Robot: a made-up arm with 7 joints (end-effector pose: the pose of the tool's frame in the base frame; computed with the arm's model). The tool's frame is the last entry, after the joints.
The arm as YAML. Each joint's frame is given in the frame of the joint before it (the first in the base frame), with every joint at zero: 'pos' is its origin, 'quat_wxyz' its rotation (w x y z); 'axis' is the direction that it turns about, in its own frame. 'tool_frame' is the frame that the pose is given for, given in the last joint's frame.
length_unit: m
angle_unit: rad
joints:
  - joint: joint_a
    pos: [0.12, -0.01, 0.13]
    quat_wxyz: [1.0, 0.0, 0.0, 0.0]
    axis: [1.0, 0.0, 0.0]
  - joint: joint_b
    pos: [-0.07, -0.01, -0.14]
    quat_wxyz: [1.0, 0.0, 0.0, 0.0]
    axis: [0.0, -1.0, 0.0]
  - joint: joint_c
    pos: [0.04, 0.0, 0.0]
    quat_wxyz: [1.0, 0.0, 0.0, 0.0]
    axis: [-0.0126, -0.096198, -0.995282]
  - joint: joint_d
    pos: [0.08, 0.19, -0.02]
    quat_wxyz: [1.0, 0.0, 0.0, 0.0]
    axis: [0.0, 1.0, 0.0]
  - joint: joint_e
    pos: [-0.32, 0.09, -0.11]
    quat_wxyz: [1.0, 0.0, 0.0, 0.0]
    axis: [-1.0, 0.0, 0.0]
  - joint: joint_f
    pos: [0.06, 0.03, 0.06]
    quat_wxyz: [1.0, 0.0, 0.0, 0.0]
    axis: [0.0, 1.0, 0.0]
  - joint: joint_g
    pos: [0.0, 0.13, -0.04]
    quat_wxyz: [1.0, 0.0, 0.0, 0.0]
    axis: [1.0, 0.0, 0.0]
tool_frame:
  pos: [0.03, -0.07, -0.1]
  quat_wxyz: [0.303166, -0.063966, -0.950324, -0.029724]
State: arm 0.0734 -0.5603 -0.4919 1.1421 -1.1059 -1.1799 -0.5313
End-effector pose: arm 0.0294 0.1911 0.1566 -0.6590 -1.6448 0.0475
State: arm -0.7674 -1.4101 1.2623 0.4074 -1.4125 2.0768 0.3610
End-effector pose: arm 0.2243 0.0676 -0.2696 -0.8549 -0.4083 -1.9872
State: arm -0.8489 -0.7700 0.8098 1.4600 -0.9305 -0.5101 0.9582
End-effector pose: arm 0.4500 -0.0804 -0.2652 2.1438 1.3370 1.2101
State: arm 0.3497 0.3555 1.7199 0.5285 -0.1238 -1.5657 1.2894
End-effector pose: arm 0.5192 -0.1036 0.2409 0.8681 1.4549 0.7609
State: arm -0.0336 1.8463 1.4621 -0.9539 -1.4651 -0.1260 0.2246
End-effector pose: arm 0.0972 0.0527 0.4467 -0.5314 0.1520 0.4635
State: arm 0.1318 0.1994 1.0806 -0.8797 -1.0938 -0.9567 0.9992
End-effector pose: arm 0.4073 0.2141 0.0353 -0.5399 1.0200 0.5865
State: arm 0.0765 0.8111 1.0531 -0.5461 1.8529 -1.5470 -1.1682
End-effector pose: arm 0.4978 0.1788 0.0627 1.6141 -0.3244 -2.1696
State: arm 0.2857 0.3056 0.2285 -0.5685 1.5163 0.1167 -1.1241
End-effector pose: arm 0.2096 0.3900 -0.1414 -1.9935 -0.8386 1.8355
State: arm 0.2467 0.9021 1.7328 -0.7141 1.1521 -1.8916 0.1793
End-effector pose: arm 0.4788 -0.2269 0.2192 1.7715 1.1962 -1.6074
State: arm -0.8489 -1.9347 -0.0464 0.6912 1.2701 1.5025 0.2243
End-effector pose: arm 0.2477 0.3085 0.0041 -0.4014 1.6746 0.9199
